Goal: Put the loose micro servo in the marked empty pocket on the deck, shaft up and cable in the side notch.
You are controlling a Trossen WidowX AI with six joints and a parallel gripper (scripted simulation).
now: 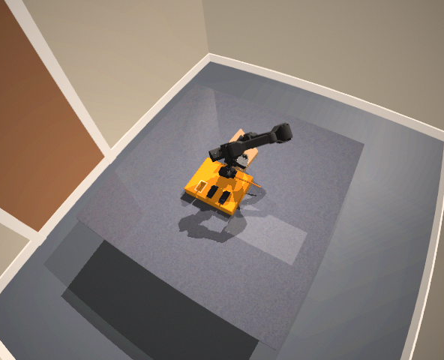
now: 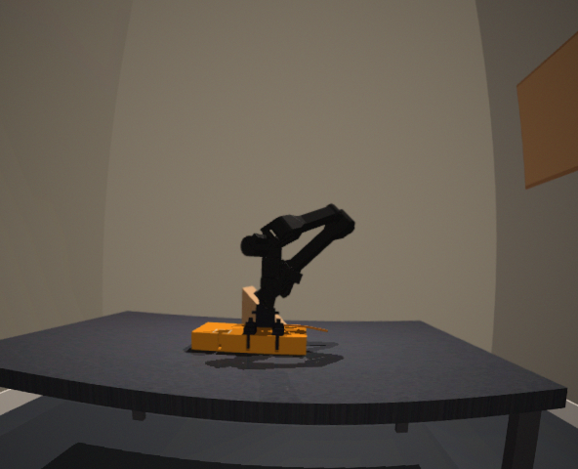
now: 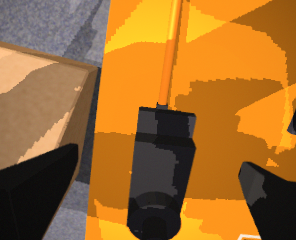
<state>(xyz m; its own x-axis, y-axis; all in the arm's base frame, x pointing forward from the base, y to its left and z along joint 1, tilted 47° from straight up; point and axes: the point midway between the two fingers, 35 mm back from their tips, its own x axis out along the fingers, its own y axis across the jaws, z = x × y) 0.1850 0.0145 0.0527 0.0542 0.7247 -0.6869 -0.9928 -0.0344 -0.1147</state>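
Now: the orange deck 70 mm below my gripper tip, 40 mm to the right of it and 30 mm ahead of it.
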